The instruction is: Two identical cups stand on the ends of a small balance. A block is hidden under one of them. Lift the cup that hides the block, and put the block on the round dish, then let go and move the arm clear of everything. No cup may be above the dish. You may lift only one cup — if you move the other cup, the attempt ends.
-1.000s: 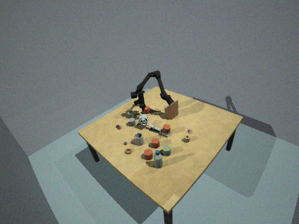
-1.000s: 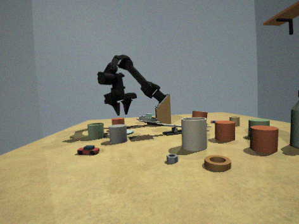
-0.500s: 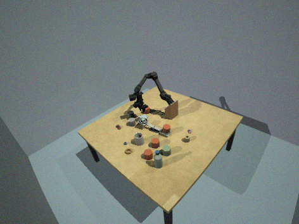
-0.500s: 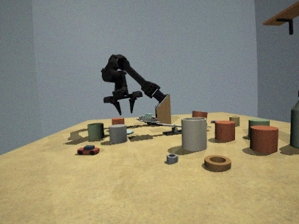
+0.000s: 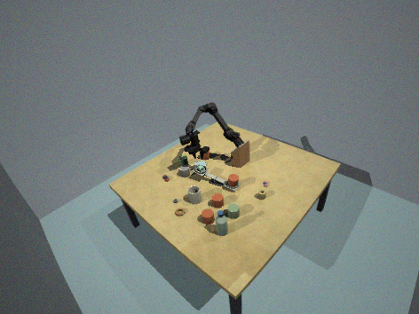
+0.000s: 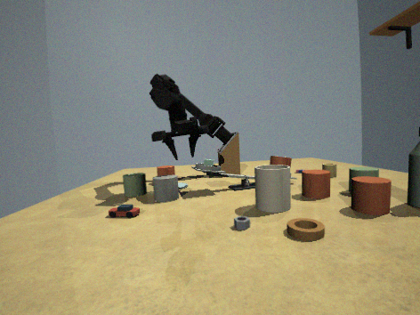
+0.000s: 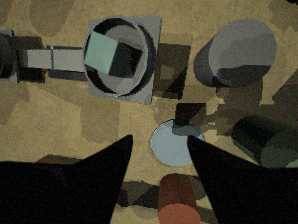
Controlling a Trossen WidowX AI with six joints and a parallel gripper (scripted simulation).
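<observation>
Now: gripper tip 7 cm short of the pale green block, 7 cm to the right of it and 2 cm above it. Also, from my gripper tip: toy car (22 cm ahead, 16 cm to the right, 9 cm below); grey cylinder (10 cm ahead, 5 cm to the right, 7 cm below); light blue round dish (5 cm behind, 4 cm to the right, 10 cm below).
</observation>
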